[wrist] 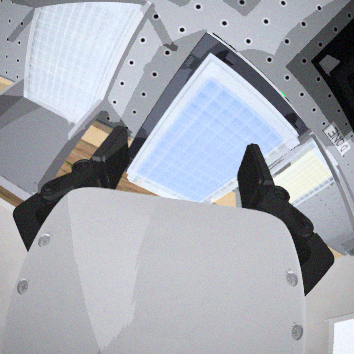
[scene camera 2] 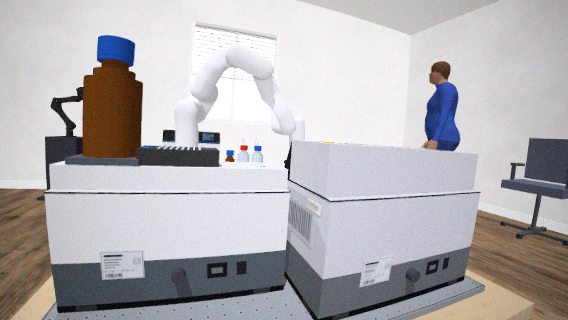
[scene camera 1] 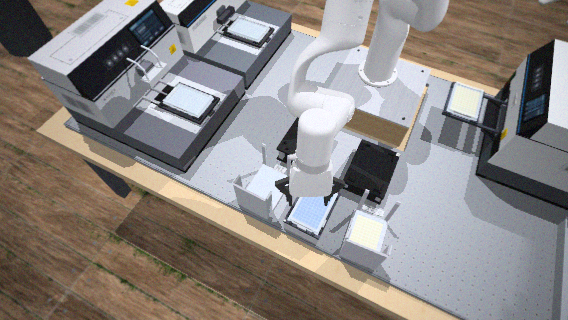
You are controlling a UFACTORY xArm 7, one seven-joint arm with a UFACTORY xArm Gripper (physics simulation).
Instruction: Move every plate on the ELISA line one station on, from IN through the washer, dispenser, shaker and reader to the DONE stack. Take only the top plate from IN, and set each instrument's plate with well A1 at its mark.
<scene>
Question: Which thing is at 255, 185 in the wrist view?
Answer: My gripper.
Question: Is my gripper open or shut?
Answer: Open.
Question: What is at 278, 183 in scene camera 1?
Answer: My gripper.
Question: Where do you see a white IN rack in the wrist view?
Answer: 43, 139
</scene>
